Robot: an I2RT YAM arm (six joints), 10 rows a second.
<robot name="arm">
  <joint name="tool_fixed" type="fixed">
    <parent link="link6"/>
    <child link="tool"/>
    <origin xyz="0 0 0" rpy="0 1.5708 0"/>
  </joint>
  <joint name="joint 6" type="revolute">
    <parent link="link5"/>
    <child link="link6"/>
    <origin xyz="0.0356 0 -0.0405" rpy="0 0 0"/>
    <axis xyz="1 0 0"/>
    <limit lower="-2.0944" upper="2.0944"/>
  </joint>
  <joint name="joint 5" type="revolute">
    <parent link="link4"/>
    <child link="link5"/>
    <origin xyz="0.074 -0.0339 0.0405" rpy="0 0 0"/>
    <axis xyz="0 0 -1"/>
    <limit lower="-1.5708" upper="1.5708"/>
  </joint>
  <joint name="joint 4" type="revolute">
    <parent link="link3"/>
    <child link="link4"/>
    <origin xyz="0.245 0.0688 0.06" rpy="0 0 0"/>
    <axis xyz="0 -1 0"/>
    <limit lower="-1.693" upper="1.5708"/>
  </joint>
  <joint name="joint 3" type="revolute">
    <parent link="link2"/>
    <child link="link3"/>
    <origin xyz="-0.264 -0.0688 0" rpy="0 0 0"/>
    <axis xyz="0 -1 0"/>
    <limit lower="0" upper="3.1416"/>
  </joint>
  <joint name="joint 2" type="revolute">
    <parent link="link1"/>
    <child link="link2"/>
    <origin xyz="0.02 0.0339 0.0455" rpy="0 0 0"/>
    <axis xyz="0 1 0"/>
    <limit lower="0" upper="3.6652"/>
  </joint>
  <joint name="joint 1" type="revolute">
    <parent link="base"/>
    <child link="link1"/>
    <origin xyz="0 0 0.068" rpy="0 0 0"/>
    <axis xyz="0 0 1"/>
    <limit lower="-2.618" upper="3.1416"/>
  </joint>
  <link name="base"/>
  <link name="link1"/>
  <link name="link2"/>
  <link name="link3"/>
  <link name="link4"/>
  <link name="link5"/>
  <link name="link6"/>
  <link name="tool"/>
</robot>
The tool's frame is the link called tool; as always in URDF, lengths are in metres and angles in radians.
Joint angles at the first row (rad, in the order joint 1, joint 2, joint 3, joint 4, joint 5, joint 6):
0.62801 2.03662 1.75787 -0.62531 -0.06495 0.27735
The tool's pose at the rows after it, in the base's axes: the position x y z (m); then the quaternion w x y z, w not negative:
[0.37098 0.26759 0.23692 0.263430 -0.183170 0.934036 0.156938]
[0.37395 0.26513 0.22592 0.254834 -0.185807 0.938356 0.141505]
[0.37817 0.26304 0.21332 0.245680 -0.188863 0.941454 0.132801]
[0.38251 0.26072 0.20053 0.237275 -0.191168 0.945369 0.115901]
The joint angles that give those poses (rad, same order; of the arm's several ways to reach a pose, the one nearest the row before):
0.61985 2.05292 1.72792 -0.62541 -0.06476 0.25331
0.61287 2.07180 1.72007 -0.62935 -0.04987 0.23705
0.60404 2.09615 1.71276 -0.62313 -0.04795 0.22198
0.59601 2.12378 1.71117 -0.62444 -0.02948 0.20502

